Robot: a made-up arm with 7 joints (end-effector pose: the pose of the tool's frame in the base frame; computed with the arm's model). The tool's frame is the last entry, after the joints.
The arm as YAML. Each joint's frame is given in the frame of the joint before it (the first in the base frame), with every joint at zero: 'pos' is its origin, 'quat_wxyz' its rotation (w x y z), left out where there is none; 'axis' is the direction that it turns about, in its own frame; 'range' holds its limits. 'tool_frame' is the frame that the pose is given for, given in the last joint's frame.
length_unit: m
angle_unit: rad
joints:
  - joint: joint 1
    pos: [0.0, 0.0, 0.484]
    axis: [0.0, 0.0, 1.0]
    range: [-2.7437, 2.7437]
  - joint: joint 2
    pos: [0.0, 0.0, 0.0]
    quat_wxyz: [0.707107, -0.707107, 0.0, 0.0]
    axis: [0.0, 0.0, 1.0]
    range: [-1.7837, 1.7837]
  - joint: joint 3
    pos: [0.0, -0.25, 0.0]
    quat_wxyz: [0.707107, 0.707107, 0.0, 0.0]
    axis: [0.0, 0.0, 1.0]
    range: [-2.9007, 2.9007]
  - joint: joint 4
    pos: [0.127, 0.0, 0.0]
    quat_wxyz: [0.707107, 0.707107, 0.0, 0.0]
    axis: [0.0, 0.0, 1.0]
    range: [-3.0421, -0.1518]
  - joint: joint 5
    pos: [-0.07, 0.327, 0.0]
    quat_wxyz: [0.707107, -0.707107, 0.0, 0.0]
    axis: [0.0, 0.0, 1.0]
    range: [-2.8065, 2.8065]
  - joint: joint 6
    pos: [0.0, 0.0, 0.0]
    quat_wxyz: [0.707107, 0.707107, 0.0, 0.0]
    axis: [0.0, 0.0, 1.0]
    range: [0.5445, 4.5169]
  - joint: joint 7
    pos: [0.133, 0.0, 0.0]
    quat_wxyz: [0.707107, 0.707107, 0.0, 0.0]
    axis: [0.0, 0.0, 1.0]
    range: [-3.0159, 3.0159]
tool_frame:
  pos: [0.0, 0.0, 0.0]
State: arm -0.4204 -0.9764 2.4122 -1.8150 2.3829 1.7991 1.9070
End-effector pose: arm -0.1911 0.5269 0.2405 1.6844 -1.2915 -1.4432
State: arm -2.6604 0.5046 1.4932 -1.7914 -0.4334 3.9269 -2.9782
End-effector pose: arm 0.0375 -0.4206 0.7954 0.6668 0.8087 -0.7817
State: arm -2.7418 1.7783 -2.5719 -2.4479 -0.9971 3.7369 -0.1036
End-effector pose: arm -0.2896 0.1895 0.7264 -0.4840 1.2645 2.1007
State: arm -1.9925 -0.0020 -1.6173 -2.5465 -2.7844 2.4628 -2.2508
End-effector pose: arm -0.3152 0.1186 0.3790 -1.4900 -1.1802 0.2724
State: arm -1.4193 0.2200 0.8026 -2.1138 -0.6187 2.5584 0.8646
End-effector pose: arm 0.4927 -0.2980 0.5865 2.4933 -1.4435 0.4978
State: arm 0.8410 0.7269 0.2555 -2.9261 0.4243 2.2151 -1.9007
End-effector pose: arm 0.0701 0.1667 0.1409 -0.5802 -1.8327 1.4033
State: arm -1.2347 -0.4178 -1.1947 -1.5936 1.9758 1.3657 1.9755
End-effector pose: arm -0.4769 -0.2597 0.8734 0.2142 0.8193 -0.4166
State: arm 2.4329 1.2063 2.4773 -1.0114 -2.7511 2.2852 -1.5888
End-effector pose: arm -0.4025 -0.0225 1.0340 1.2486 -0.9938 -2.0699
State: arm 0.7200 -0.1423 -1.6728 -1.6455 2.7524 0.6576 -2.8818
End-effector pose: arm 0.3082 -0.4584 0.8643 -0.7279 0.8556 2.3894
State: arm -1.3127 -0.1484 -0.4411 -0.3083 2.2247 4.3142 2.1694
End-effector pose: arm -0.0855 -0.0757 0.9532 0.9591 -0.9440 -0.4751
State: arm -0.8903 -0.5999 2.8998 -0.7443 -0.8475 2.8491 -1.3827
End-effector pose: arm -0.3883 0.4317 0.8425 -0.9496 1.6773 2.0079
